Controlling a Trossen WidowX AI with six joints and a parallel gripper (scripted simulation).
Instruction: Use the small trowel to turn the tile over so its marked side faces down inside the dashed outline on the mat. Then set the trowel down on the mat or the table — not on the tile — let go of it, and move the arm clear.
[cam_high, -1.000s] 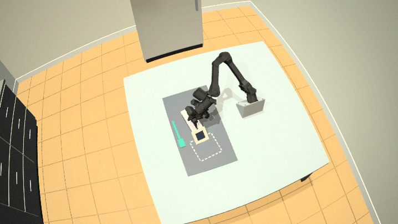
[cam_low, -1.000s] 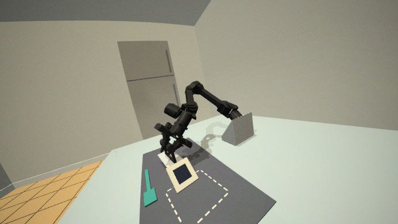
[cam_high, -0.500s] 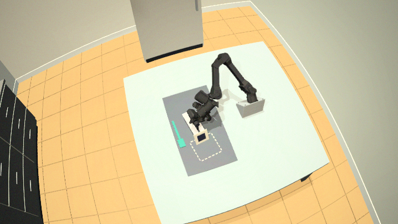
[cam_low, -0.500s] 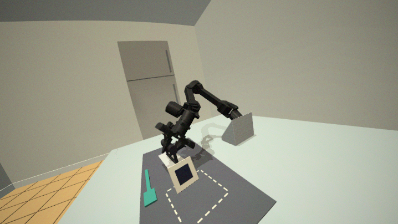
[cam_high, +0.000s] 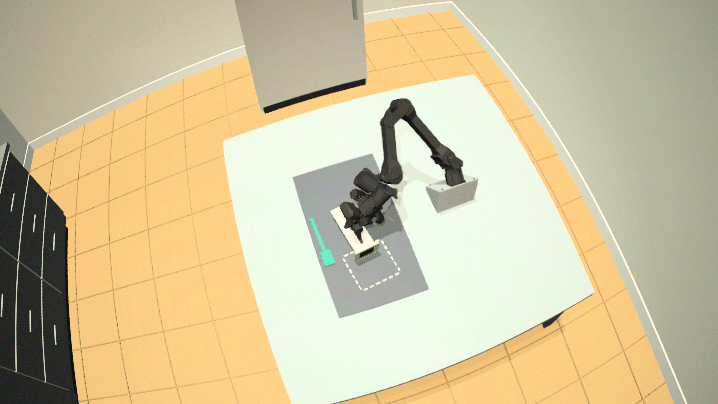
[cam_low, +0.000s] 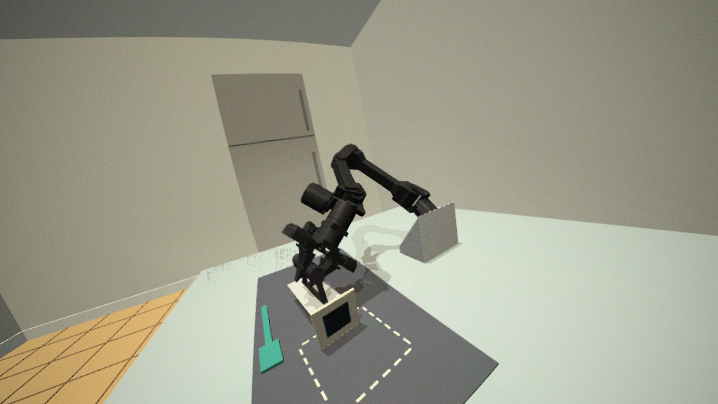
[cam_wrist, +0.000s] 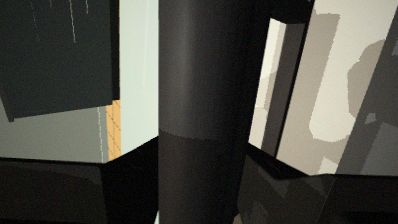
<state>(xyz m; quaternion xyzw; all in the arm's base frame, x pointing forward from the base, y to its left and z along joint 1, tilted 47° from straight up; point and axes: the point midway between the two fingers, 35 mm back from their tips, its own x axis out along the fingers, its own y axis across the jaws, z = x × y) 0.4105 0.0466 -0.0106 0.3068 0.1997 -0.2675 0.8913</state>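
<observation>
Right now my gripper tip is 4 cm past the grey mat, 3 cm to the left of it and 12 cm above it. Round my gripper tip: square tile 4 cm behind, 8 cm to the left, 5 cm below; then green trowel 10 cm ahead, 1 cm to the right, 9 cm below.
</observation>
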